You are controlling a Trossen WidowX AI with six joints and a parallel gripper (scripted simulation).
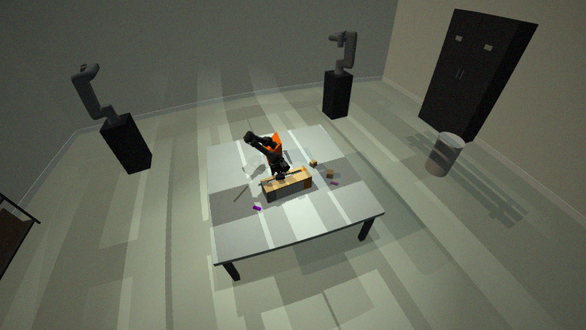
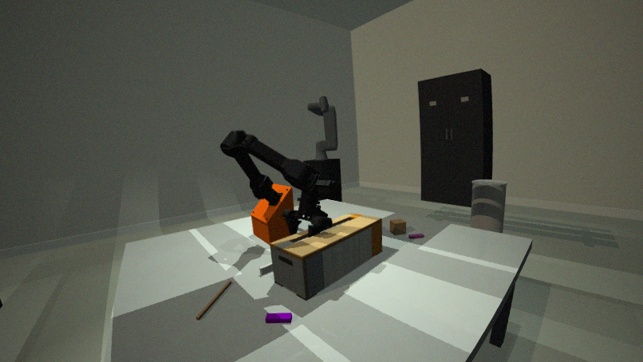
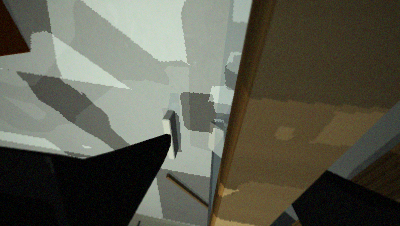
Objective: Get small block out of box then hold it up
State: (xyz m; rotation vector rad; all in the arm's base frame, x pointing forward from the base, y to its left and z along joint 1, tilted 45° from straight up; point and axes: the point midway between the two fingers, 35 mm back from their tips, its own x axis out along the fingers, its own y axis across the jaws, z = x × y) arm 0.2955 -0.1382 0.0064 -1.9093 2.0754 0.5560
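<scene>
My gripper tip is 6 cm short of the tan block and 2 cm to the left of it. Round my gripper tip: thin wooden stick 4 cm behind, 29 cm to the right, 8 cm below; then box 3 cm ahead, 7 cm to the left, 3 cm below; then brown cube 9 cm ahead, 47 cm to the left, 6 cm below.
</scene>
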